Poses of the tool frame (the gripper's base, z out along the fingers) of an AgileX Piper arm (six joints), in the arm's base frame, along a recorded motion.
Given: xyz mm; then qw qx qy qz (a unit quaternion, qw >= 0).
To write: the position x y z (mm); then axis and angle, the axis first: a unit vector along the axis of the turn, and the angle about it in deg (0 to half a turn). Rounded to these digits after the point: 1 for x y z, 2 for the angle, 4 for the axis.
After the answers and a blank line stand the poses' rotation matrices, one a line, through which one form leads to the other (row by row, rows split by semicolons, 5 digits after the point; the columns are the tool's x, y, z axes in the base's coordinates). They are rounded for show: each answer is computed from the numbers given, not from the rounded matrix.
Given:
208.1 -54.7 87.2 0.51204 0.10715 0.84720 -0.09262
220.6 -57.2 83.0 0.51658 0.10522 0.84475 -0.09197
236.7 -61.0 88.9 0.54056 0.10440 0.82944 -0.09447
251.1 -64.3 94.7 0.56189 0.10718 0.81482 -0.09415
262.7 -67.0 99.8 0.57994 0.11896 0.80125 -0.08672
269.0 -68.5 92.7 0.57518 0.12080 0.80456 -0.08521
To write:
208.1 -54.7 87.2 0.1247 0.9863 -0.1078 118.40
220.6 -57.2 83.0 0.1229 0.9866 -0.1074 117.79
236.7 -61.0 88.9 0.1241 0.9859 -0.1123 114.56
251.1 -64.3 94.7 0.1296 0.9850 -0.1138 111.63
262.7 -67.0 99.8 0.1460 0.9835 -0.1064 109.11
269.0 -68.5 92.7 0.1477 0.9835 -0.1042 109.78

-0.45266 0.27641 0.84776; 0.08671 0.95988 -0.26667; -0.88746 -0.04721 -0.45847
-0.44414 0.27279 0.85342; 0.08275 0.96094 -0.26410; -0.89213 -0.04667 -0.44937
-0.39379 0.27532 0.87700; 0.07105 0.96035 -0.26958; -0.91645 -0.04385 -0.39774
-0.34559 0.28047 0.89549; 0.06886 0.95930 -0.27388; -0.93586 -0.03298 -0.35083
-0.29904 0.29122 0.90872; 0.09005 0.95666 -0.27695; -0.94998 -0.00099 -0.31230
-0.30915 0.29240 0.90494; 0.09636 0.95629 -0.27608; -0.94612 0.00185 -0.32382

